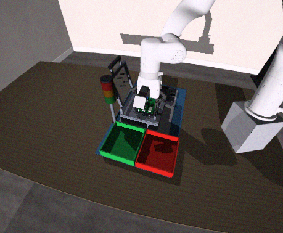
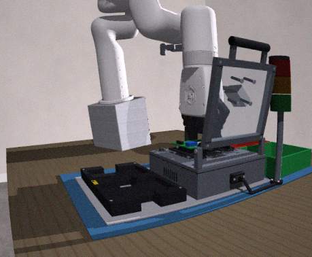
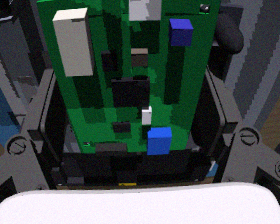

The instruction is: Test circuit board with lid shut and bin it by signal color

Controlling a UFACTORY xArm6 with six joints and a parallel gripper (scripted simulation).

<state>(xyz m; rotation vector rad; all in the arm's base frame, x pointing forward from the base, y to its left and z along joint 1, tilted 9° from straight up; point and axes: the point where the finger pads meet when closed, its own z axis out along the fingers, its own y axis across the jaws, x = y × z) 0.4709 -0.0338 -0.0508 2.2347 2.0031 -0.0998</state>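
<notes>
Right now the green circuit board is right at my hand. Round my hand: clear lid 120 mm ahead, 10 mm to the right, 100 mm above; green bin 70 mm ahead, 190 mm to the left, 70 mm below; plate 10 mm ahead, 10 mm to the left, 10 mm below.
</notes>
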